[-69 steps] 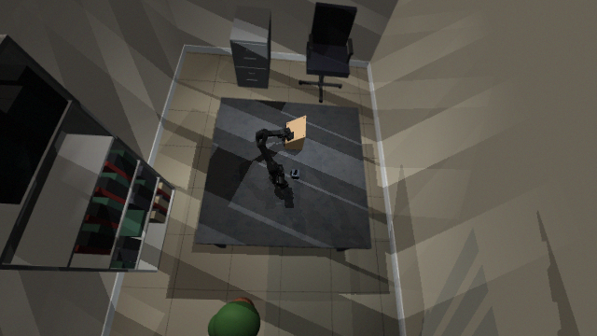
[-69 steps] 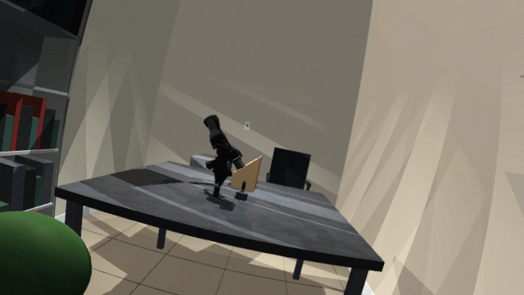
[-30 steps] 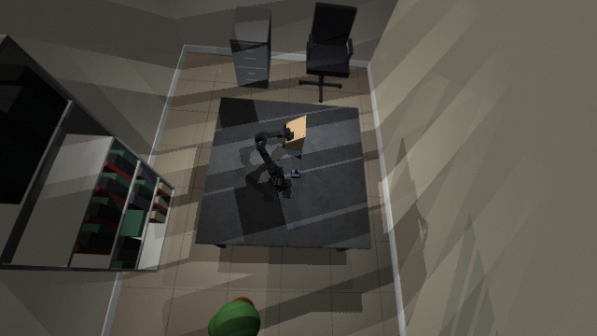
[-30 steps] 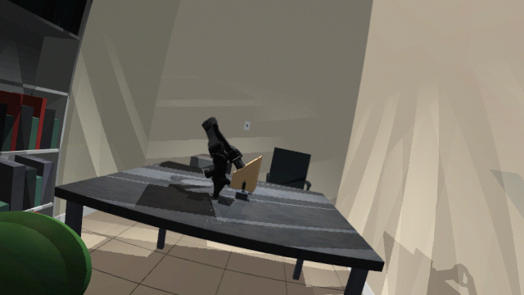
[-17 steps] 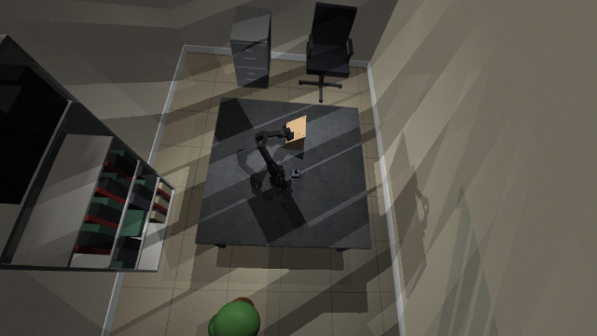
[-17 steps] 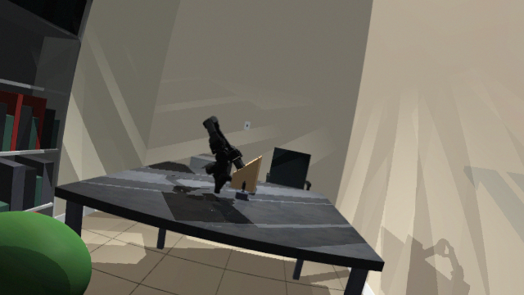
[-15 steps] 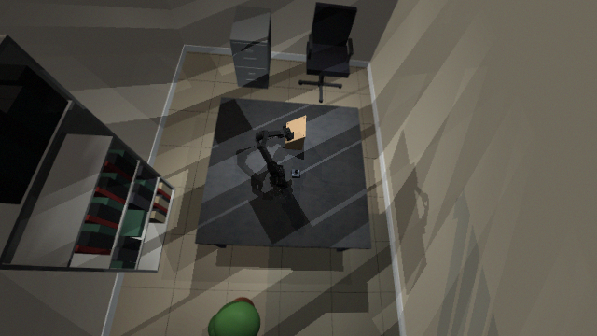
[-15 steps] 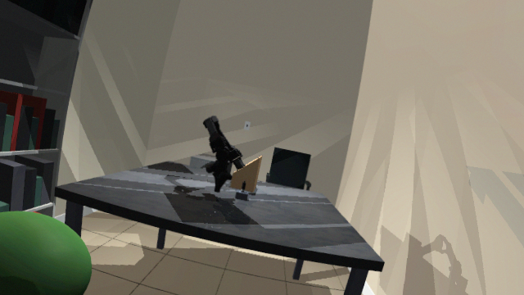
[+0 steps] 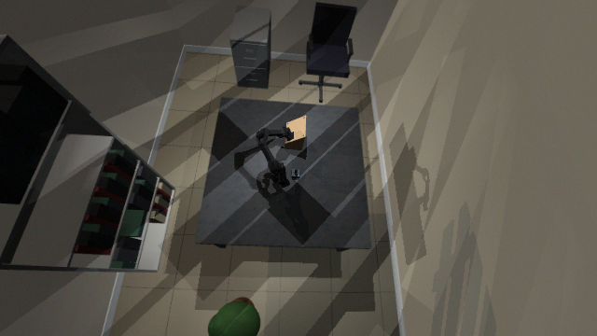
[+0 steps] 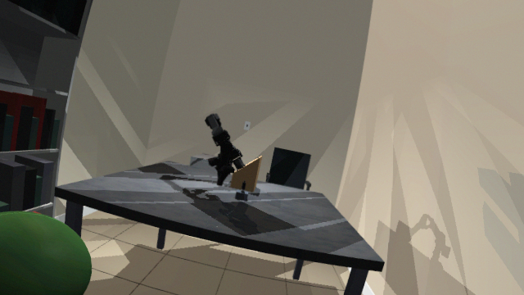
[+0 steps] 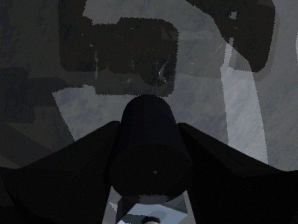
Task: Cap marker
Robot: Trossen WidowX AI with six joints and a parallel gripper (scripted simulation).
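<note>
The holder block is 7 cm behind my gripper tip, 12 cm to the left of it and 6 cm below it. Also, from my gripper tip: marker cap (1 cm above).
</note>
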